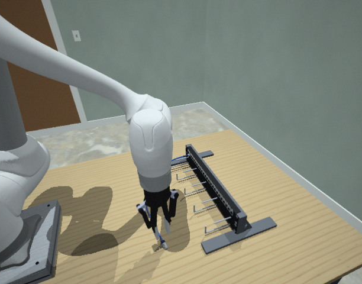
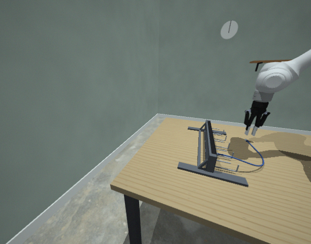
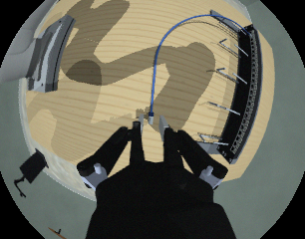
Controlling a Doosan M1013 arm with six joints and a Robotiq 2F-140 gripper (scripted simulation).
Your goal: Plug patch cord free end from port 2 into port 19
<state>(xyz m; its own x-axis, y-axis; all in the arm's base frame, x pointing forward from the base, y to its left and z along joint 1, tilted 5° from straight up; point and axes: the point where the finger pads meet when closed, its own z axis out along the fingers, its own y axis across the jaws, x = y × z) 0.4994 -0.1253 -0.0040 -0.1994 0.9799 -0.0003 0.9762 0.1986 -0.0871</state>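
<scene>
Now: the cord plug 8 cm below my hand and 1 cm to the right of it.
</scene>
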